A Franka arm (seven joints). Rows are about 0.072 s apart.
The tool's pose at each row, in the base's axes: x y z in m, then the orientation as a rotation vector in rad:
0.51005, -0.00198, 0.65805, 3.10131, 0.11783, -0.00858
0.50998, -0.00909, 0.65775, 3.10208, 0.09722, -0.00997
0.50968, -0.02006, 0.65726, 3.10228, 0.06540, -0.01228
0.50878, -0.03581, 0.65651, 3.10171, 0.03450, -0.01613
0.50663, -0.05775, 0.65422, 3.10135, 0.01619, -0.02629
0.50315, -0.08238, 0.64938, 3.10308, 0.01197, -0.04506
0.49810, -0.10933, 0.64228, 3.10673, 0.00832, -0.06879
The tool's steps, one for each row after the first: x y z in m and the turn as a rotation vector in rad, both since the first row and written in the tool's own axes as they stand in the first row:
-0.00061, 0.00707, 0.00057, 0.00014, -0.00114, 0.01327
-0.00173, 0.01796, 0.00148, -0.00036, -0.00304, 0.03374
-0.00382, 0.03355, 0.00284, -0.00126, -0.00594, 0.05360
-0.00761, 0.05516, 0.00597, -0.00141, -0.01273, 0.06527
-0.01291, 0.07926, 0.01176, 0.00098, -0.02479, 0.06776
-0.01994, 0.10546, 0.01991, 0.00563, -0.03990, 0.06981

